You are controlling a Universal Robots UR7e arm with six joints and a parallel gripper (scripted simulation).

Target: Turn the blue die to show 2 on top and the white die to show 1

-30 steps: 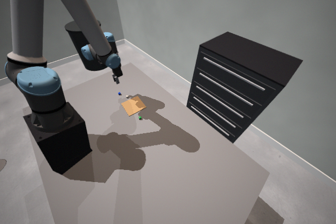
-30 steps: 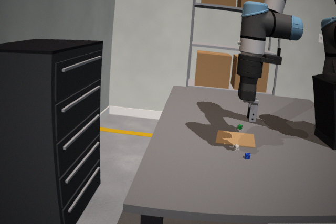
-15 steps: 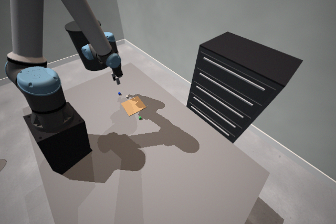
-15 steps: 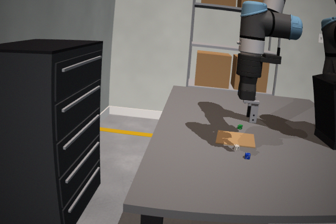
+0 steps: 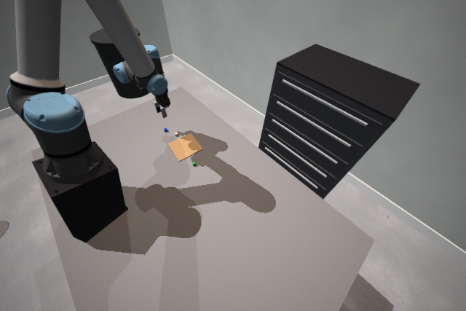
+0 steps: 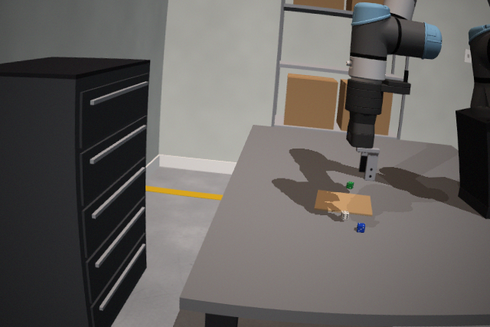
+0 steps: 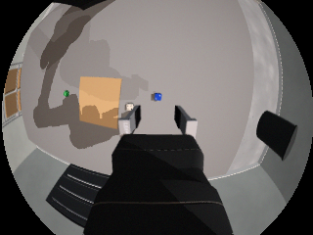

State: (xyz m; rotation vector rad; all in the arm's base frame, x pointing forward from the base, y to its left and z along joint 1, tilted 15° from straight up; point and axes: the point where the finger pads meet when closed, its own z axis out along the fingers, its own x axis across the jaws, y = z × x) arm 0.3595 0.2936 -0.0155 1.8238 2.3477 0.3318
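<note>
My gripper is now 10 mm past the blue die and 130 mm above it. Also, from my hand: orange mat 50 mm ahead, 160 mm to the right, 140 mm below; then green die 50 mm ahead, 300 mm to the right, 130 mm below; then white die 40 mm ahead, 60 mm to the right, 130 mm below.
</note>
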